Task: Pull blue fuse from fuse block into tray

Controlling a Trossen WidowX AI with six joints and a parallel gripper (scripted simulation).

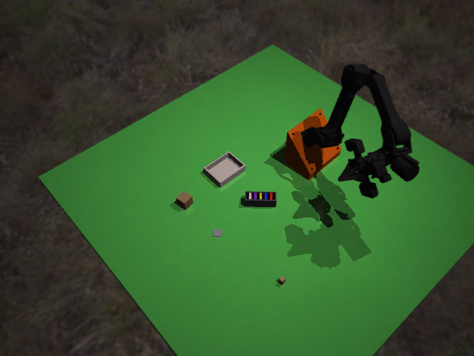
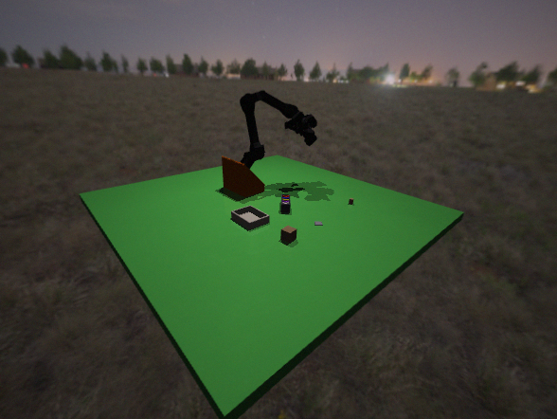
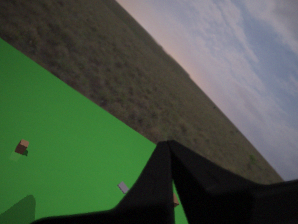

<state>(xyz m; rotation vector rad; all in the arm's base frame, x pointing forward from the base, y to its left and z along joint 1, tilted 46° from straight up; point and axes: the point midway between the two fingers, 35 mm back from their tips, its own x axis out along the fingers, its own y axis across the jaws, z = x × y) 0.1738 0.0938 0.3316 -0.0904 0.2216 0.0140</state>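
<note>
The red fuse is 28 cm below my gripper tip, 22 cm to the right of it and 6 cm ahead of it. Round my gripper tip: yellow fuse 28 cm below, 24 cm to the right, 9 cm ahead; blue fuse 28 cm below, 23 cm to the right, 8 cm ahead; purple fuse 28 cm below, 26 cm to the right, 11 cm ahead.
</note>
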